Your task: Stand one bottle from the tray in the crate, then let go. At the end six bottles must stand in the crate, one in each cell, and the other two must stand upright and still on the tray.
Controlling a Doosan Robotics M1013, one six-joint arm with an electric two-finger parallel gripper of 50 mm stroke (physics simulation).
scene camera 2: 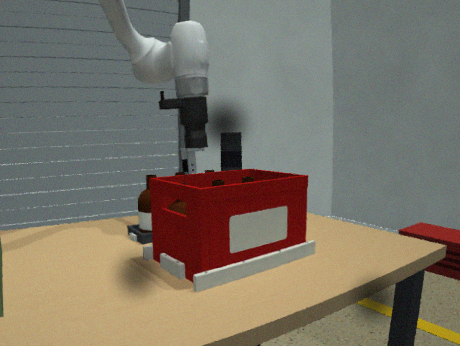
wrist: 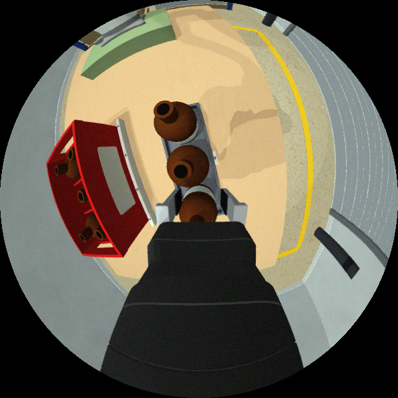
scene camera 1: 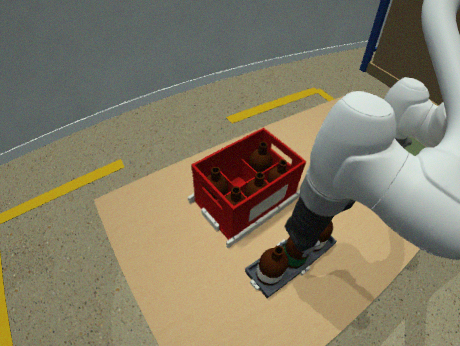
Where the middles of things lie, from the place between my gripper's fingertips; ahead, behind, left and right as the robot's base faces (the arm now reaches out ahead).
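Dark tray point(scene camera 1: 290, 273): my hand 14 cm above it, 2 cm to the left of it, 4 cm past it. Red crate point(scene camera 1: 233, 160): 5 cm behind my hand, 27 cm to the right of it, 7 cm below it.
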